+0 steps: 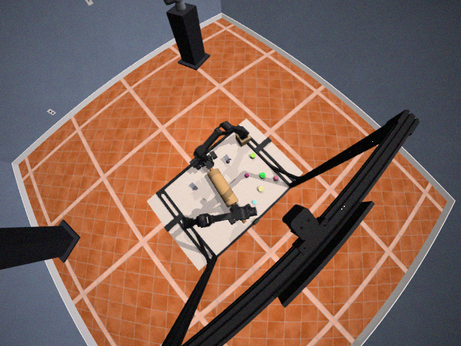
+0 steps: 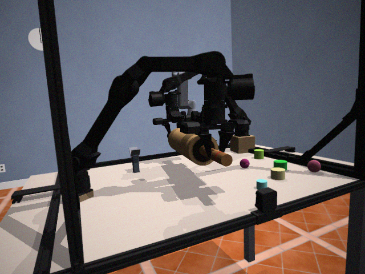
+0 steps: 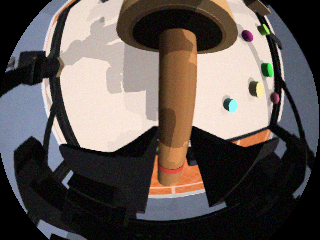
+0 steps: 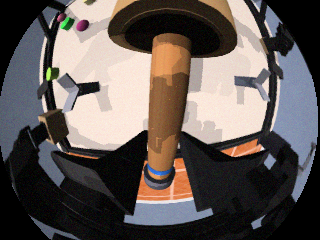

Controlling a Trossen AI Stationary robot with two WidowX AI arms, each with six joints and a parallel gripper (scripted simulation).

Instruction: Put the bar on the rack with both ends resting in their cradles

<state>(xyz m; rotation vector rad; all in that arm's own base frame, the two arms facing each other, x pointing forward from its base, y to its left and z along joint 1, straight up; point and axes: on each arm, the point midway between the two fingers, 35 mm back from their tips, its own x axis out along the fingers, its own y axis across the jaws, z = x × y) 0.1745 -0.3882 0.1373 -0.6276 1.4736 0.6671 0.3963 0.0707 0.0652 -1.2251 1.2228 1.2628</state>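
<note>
Now: the magenta ball 320 mm behind my right hand, 100 mm to the right of it and 130 mm below it. Round my right hand: cyan cylinder 490 mm behind, 60 mm to the left, 140 mm below; then bar 210 mm behind, 100 mm to the left, 30 mm below; then green cylinder 440 mm behind, 180 mm to the right, 140 mm below.
</note>
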